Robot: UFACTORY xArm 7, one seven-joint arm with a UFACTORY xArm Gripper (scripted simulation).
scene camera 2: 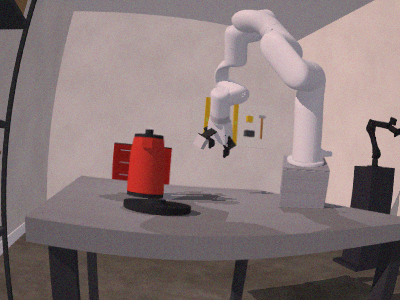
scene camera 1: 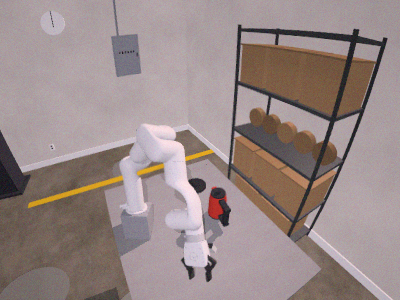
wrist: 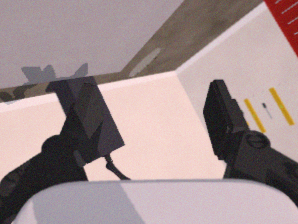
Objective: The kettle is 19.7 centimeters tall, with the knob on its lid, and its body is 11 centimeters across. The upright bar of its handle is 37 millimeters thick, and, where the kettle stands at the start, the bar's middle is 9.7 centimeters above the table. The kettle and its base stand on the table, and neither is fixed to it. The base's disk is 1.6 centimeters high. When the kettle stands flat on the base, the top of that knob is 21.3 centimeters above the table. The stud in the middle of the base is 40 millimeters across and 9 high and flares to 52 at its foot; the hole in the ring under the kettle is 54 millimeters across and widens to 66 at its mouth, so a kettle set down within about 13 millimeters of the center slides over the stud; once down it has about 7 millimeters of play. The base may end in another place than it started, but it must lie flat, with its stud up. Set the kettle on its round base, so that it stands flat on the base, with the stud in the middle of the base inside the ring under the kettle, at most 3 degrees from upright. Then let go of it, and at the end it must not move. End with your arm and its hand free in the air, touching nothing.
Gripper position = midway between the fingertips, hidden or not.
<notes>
In view: my gripper [scene camera 2: 218, 151], a red kettle [scene camera 2: 147, 161] and a black round base [scene camera 2: 159, 206].
My gripper also shows in the wrist view [wrist: 152, 97]. The wrist view misses the red kettle: it is out of frame. The wrist view misses the black round base: it is out of frame.
</notes>
